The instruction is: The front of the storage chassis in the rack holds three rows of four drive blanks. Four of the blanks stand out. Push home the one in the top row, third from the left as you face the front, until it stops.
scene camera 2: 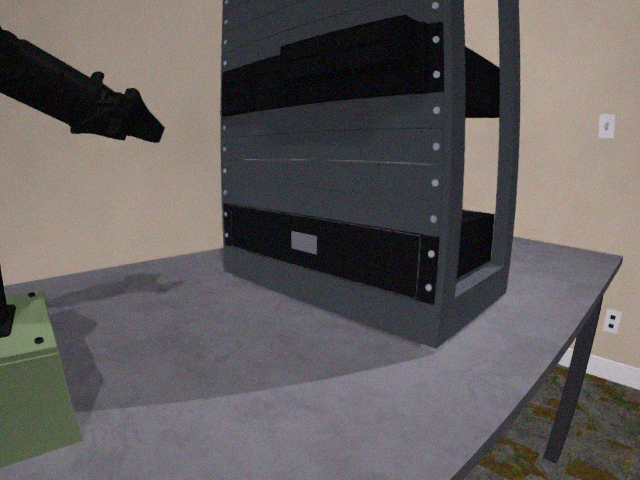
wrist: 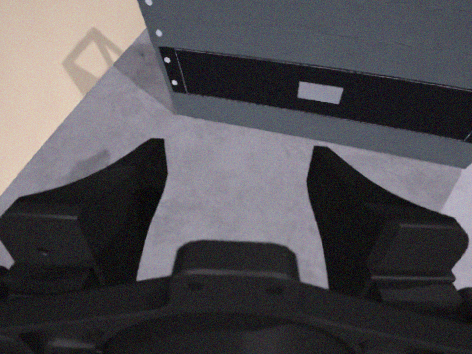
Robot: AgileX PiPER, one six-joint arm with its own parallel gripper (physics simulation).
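The storage chassis (scene camera 2: 361, 64) is the black unit in the upper part of the rack (scene camera 2: 452, 206). Its front is very dark, with parts standing forward; single drive blanks and rows cannot be told apart. The chassis does not show in the wrist view. My gripper (scene camera 2: 159, 133) (wrist: 238, 160) is open, with nothing between its fingers. In the scene view it is left of the rack, apart from it, and points down to the right. In the wrist view the fingers are spread, with the table top and the rack's lower front beyond them.
A black lower unit (scene camera 2: 356, 255) (wrist: 250, 87) with a light grey label (scene camera 2: 303, 242) (wrist: 320, 93) sits low in the rack. Grey panels (scene camera 2: 330, 186) (wrist: 320, 30) fill the front above it. A green block (scene camera 2: 36, 403) stands on the table (scene camera 2: 289, 428) at the left.
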